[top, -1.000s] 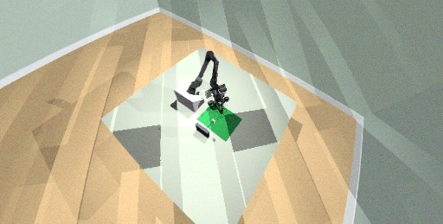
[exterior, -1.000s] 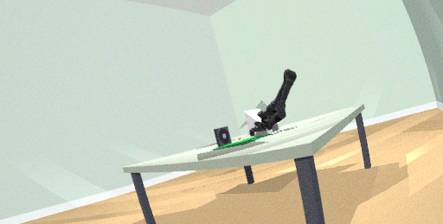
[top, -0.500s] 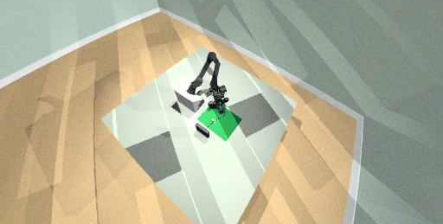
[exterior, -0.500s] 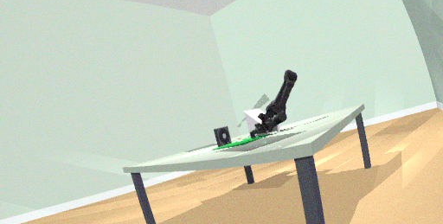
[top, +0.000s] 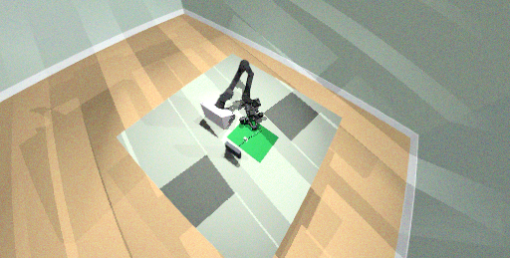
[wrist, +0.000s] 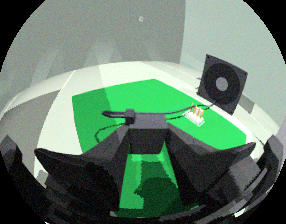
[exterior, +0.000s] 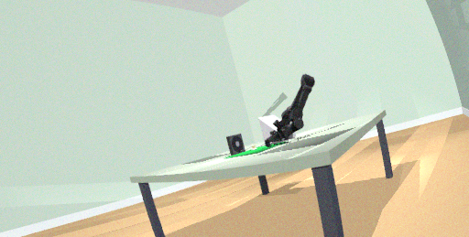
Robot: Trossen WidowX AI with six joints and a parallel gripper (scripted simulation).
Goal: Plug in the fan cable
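My gripper tip is now 1 cm above the dark fan plug. From my gripper tip the other things lie so: green board (4 cm ahead, 5 cm to the right, 5 cm below); then black fan (2 cm ahead, 23 cm to the right, 2 cm above).
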